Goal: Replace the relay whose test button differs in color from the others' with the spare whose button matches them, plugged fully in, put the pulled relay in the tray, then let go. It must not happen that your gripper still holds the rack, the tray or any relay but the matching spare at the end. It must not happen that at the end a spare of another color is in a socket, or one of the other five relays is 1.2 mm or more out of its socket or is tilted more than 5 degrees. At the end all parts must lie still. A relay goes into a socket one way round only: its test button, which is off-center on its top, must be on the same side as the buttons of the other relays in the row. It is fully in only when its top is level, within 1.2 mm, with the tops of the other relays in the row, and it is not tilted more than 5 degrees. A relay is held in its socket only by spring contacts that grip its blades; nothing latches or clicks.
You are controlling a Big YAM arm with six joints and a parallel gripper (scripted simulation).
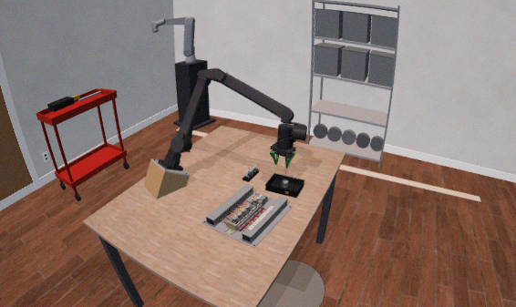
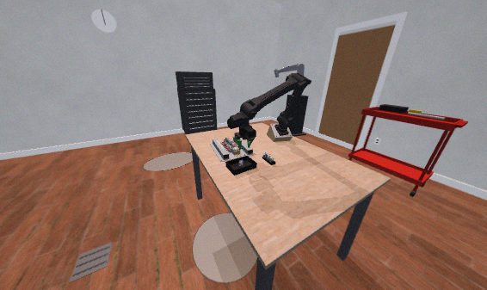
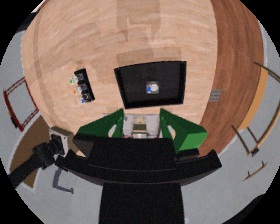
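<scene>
Now: hand 18 cm past the small black stand, 12 cm above it and 1 cm to the left of it. The rest, counted from my hand: black tray: 12 cm below, 2 cm ahead, 1 cm to the left.
</scene>
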